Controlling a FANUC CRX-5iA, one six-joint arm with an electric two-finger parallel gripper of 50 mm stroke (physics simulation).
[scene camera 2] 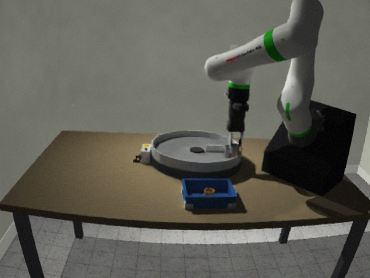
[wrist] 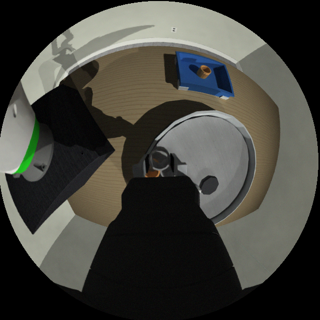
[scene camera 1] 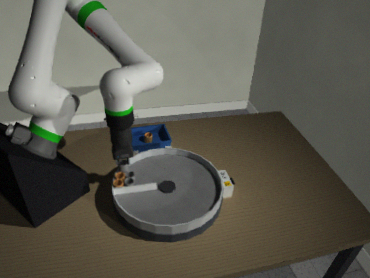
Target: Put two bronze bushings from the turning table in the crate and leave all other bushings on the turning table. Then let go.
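My gripper stands at the left rim of the round turning table. It is shut on a grey bushing, whose ring shows between the fingers in the wrist view. Just in front of it stand two bronze bushings and two grey bushings, bunched against a white bar. One bronze edge peeks out under the gripper body. The blue crate holds one bronze bushing.
The table's black hub sits at its centre. A white control box is fixed to the far side of the rim. The arm's black pedestal stands close beside the gripper.
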